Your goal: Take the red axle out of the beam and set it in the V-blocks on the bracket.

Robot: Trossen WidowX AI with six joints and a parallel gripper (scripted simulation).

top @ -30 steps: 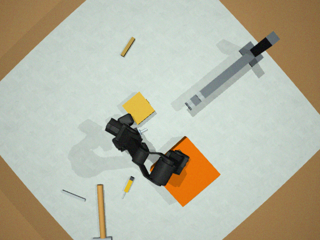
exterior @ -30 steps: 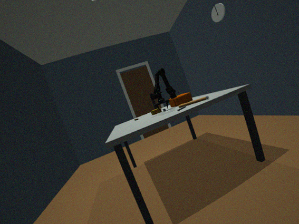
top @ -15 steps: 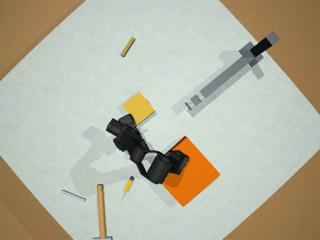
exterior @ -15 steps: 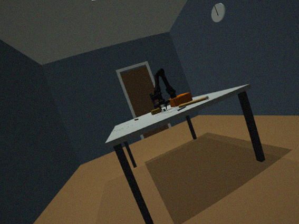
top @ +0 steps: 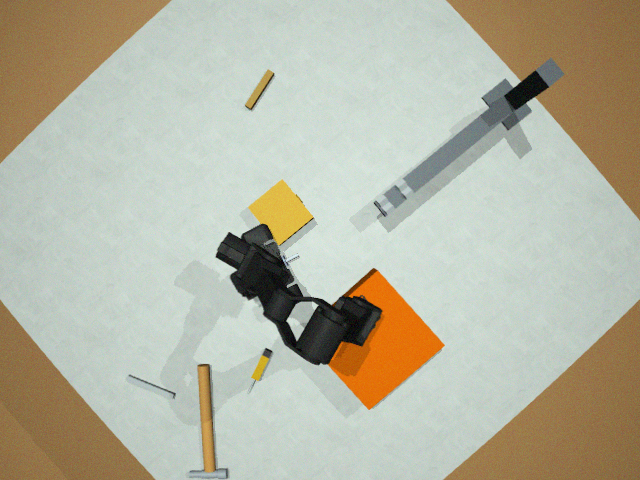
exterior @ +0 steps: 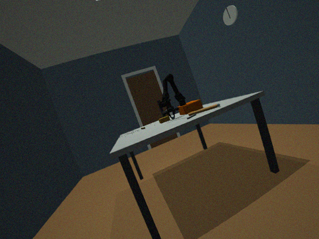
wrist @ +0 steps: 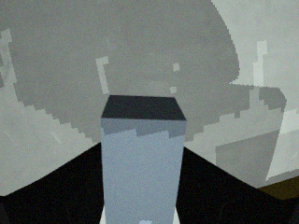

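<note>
Now: the yellow beam 90 mm to the right of my gripper tip, 80 mm ahead of it and 20 mm above it. Also, from my gripper tip: yellow-handled screwdriver: 190 mm to the left, 160 mm behind; light blue block: 20 mm to the right, 10 mm above; tan stick: 340 mm ahead, 230 mm to the right.
</note>
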